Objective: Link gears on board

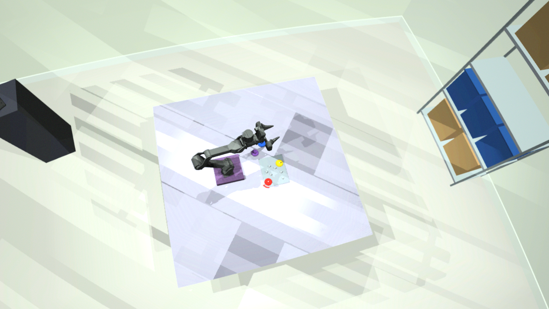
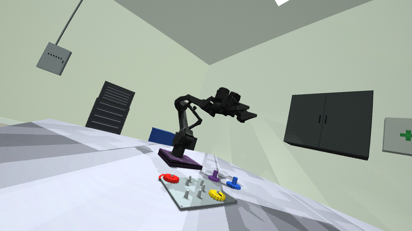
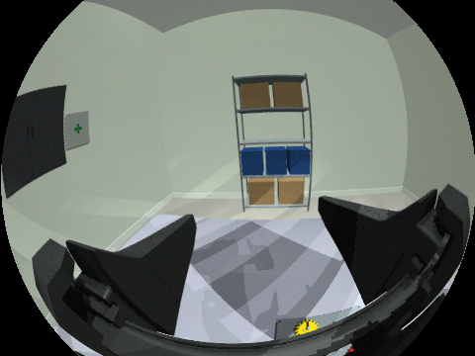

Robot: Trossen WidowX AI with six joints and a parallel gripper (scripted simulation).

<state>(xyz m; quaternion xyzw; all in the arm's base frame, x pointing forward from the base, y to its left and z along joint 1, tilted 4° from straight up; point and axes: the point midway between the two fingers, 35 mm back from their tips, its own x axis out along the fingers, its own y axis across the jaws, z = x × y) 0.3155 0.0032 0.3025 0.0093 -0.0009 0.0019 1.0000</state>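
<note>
The blue gear is 50 mm behind my gripper tip, 90 mm to the left of it and 310 mm below it. Round my gripper tip: yellow gear (100 mm to the right, 310 mm below); red gear (130 mm behind, 200 mm to the right, 310 mm below); purple gear (120 mm behind, 40 mm to the left, 310 mm below).
</note>
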